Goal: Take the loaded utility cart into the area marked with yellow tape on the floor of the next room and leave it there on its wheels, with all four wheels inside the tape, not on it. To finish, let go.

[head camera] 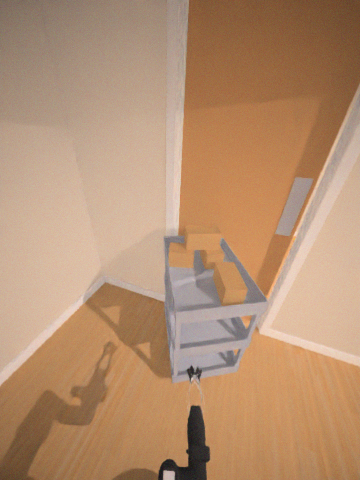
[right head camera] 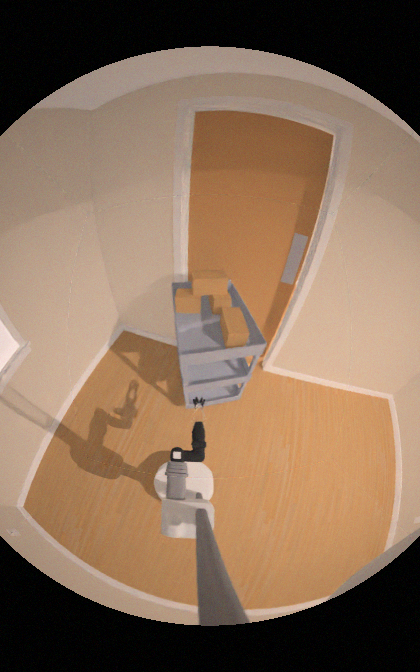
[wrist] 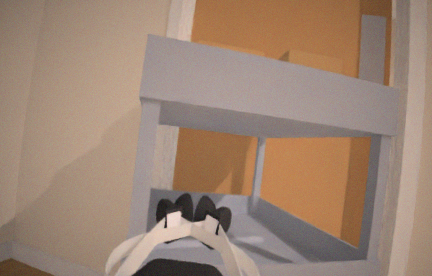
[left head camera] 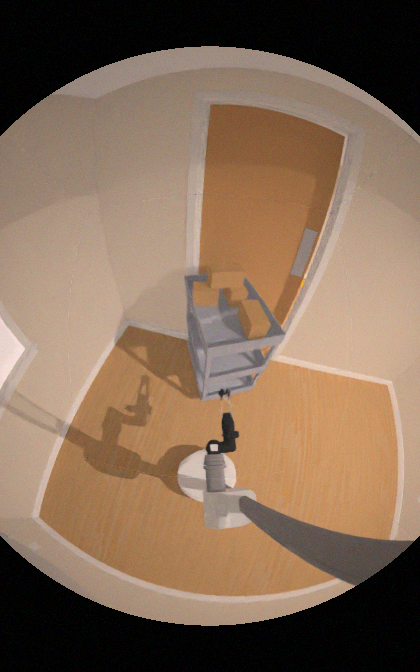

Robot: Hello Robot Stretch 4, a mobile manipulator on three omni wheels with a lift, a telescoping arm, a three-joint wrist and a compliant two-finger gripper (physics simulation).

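Frame: origin at the robot's base, x right, y down, z ahead, level; millimetres.
Seen in the pictures: gripper, between the fingertips: [head camera: 194,366] [wrist: 194,210].
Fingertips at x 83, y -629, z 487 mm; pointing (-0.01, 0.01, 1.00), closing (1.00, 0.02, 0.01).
Offsets run from my fingertips to a thing's top centre. "pt": to the spot under its first point.
The grey three-tier utility cart @(pt dx +110, dy -178, dz +162 mm) [head camera: 220,311] [left head camera: 245,345] [right head camera: 222,351] [wrist: 270,89] stands upright at the doorway, its near end towards me. Several brown boxes lie on its top tray; the nearest box @(dx +175, dy -256, dz +338 mm) [head camera: 230,282] [left head camera: 254,319] [right head camera: 234,326] is at the right side. The cart's wheels do not show. My gripper [head camera: 194,372] [left head camera: 224,393] [right head camera: 199,401] [wrist: 194,210] is shut with nothing visible between its fingertips. It is at the cart's near end, below the top rim and left of the middle in the wrist view; I cannot tell whether it touches. The taped area cannot be made out.
An orange-brown door panel [head camera: 250,150] [left head camera: 260,200] [right head camera: 250,200] with a grey plate @(dx +632, dy -687, dz +781 mm) [head camera: 295,206] [left head camera: 304,252] [right head camera: 294,258] fills the doorway behind the cart. A yellow speck [left head camera: 303,283] shows at its right edge. White door frame posts [head camera: 175,125] and beige walls stand on both sides.
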